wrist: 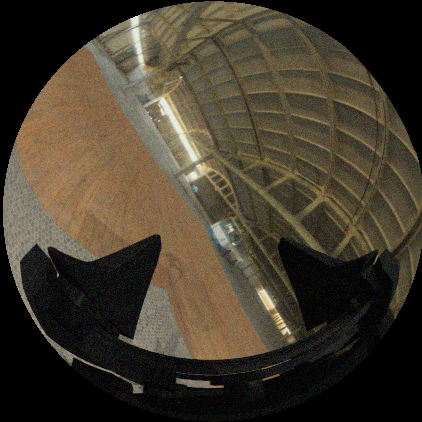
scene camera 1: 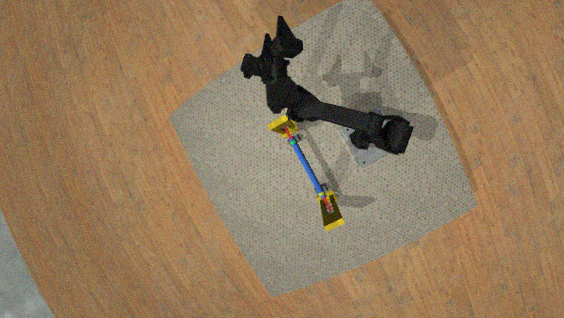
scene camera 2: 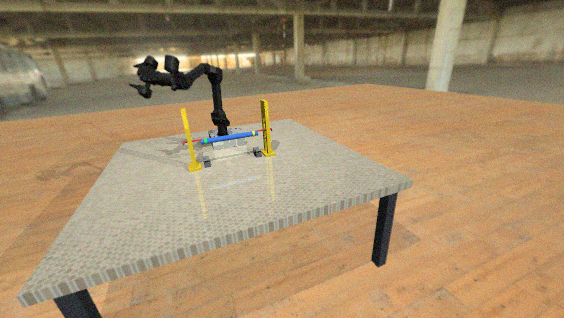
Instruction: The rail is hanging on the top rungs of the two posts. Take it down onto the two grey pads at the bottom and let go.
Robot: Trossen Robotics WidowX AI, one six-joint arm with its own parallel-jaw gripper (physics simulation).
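Seen in the pictures: gripper, fingertip midpoint: (wrist: 222, 243) (scene camera 1: 273, 25) (scene camera 2: 131, 75); arm's base, link origin: (scene camera 1: 358, 137) (scene camera 2: 222, 134).
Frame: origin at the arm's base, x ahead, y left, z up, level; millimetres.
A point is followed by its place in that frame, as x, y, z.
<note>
The blue rail (scene camera 1: 306, 167) @[262, -23, 69] (scene camera 2: 230, 138) @[272, -21, 54] has thin red ends, a green band and a yellow band. It hangs raised between two yellow posts, one (scene camera 1: 280, 121) @[234, -214, 226] (scene camera 2: 187, 131) @[278, -220, 128] at the green-band end and the other (scene camera 1: 334, 225) @[276, 184, 226] (scene camera 2: 265, 120) @[307, 169, 127] at the yellow-band end. Its red ends reach the posts; the exact rungs are too small to tell. Two small grey pads (scene camera 2: 207, 161) @[276, -155, -43] (scene camera 2: 257, 152) @[297, 111, -46] sit on the table below, beside the post feet. My gripper (scene camera 1: 273, 26) @[99, -398, 386] (scene camera 2: 132, 75) @[99, -398, 386] (wrist: 222, 243) @[99, -398, 386] is open and empty, high up and well away from the rail, beyond the green-band end.
The arm's base plate (scene camera 1: 367, 155) @[6, 91, -6] stands on the patterned table top (scene camera 1: 240, 200) @[678, -49, -75] (scene camera 2: 150, 200) @[477, -425, -75], behind the rail in the scene camera 2 view. The forearm passes near the green-band post in the scene camera 1 view. The wrist view shows wooden floor (wrist: 100, 150) and the hall's ceiling.
</note>
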